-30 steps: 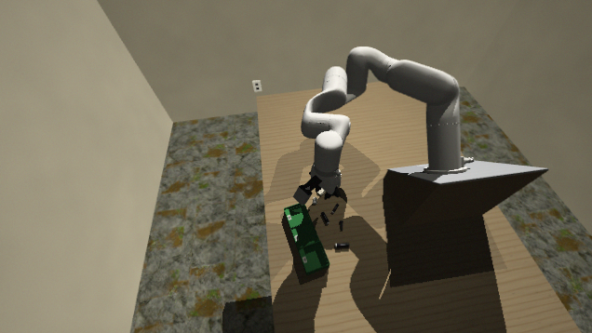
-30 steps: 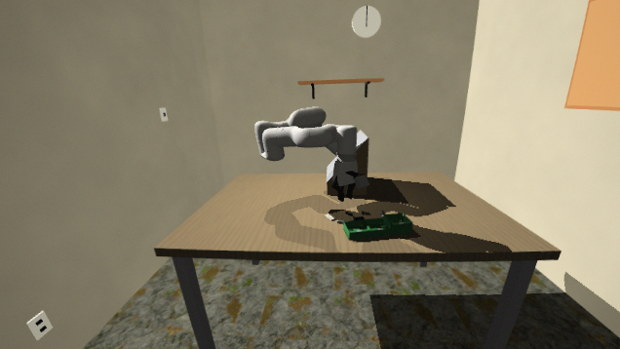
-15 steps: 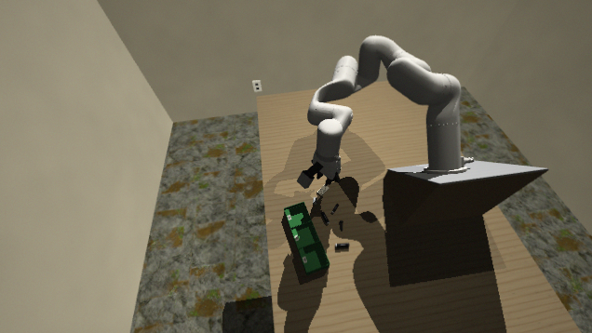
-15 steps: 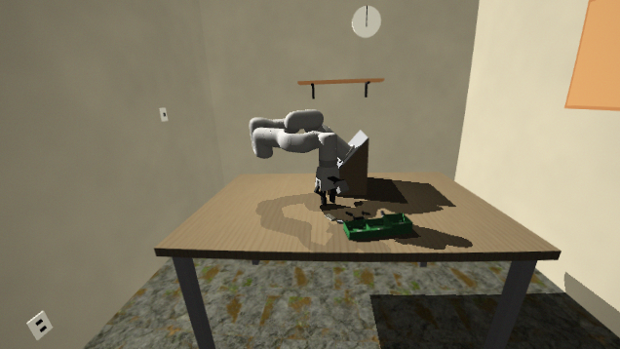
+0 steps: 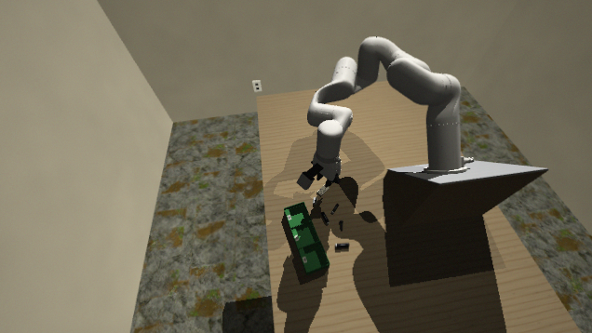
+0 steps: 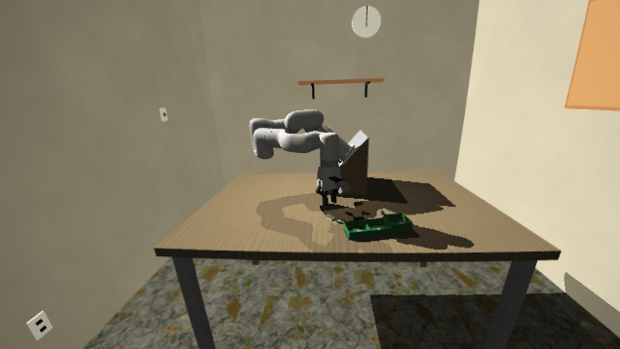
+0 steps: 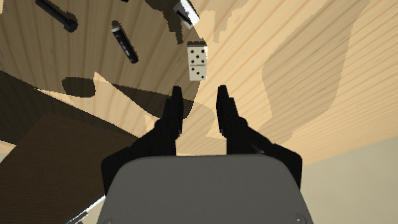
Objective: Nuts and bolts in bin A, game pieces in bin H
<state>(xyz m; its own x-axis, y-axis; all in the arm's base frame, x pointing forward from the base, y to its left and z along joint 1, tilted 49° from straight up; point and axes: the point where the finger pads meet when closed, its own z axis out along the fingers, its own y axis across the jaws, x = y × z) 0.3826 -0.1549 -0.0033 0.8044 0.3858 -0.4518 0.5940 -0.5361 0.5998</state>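
Right now the white game piece is 8 cm below my hand. Round my hand: dark bolt (16 cm to the left, 8 cm below, 4 cm behind); small nut (8 cm below, 4 cm to the left, 4 cm ahead); green bin (19 cm to the left, 11 cm ahead, 7 cm below).
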